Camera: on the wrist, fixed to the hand. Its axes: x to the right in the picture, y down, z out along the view.
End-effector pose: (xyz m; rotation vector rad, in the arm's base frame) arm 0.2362 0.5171 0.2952 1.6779 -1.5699 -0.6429
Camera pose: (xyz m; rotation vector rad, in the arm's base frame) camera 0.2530 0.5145 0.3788 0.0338 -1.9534 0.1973
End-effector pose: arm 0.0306 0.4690 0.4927 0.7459 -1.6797 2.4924
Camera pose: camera -0.0220 0.4985 0.4324 0.7070 1.5313 -1.3369
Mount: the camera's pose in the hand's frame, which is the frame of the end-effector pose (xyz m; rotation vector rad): 0.0150 0.0555 -0.0630 -0.2219 0.2068 1.5639
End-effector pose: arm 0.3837 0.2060 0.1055 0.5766 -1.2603 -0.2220
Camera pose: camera 0.4391 0.2636 0.1352 -0.6451 -1.1432 0.9665
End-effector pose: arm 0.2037 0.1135 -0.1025 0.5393 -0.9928 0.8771
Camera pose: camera 0.1922 0.1966 -0.1180 -0.6835 -1.2181 2.0805
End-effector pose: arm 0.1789 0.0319 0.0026 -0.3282 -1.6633 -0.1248
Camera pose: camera 0.2536 0.0697 0.0190 -1.6020 -0.8162 0.7987
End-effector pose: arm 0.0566 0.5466 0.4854 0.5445 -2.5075 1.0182
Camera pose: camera 0.0295 0.6256 0.5027 1.6849 2.4140 -0.9782
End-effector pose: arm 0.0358 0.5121 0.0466 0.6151 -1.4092 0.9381
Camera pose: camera 0.0224 0.5963 0.0454 -0.9428 -1.6483 1.8835
